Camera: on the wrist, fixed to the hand. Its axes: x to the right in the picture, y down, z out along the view.
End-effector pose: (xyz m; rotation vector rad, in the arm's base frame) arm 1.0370 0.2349 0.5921 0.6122 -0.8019 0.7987
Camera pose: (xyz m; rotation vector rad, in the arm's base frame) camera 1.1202 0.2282 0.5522 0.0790 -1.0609 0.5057
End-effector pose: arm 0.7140 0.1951 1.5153 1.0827 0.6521 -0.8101
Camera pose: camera 0.6467 0.2218 1.4577 0.4941 0.7628 -0.5668
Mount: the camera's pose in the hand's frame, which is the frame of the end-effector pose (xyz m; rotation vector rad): 0.0020 -0.0782 -0.0494 -0.6193 -0.0716 0.0204
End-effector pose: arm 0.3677 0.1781 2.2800 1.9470 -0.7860 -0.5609
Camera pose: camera 0.4248 0.2342 2.2336 1.3529 -0.5834 -0.7605
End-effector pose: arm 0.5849 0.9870 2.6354 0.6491 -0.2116 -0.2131
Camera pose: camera 0.5895 0.9541 2.5491 0.0246 -0.2069 -0.2665
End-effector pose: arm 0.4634 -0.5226 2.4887 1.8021 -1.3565 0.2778
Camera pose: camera 0.5470 -0.4835 2.4826 1.2864 -1.3243 -0.1867
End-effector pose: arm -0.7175 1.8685 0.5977 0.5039 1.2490 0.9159
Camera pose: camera -0.7401 1.8187 0.5230 0.0550 0.8340 1.2256
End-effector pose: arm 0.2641 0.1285 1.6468 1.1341 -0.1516 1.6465
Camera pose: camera 0.2980 0.1918 1.5885 0.7127 -0.6712 1.4275
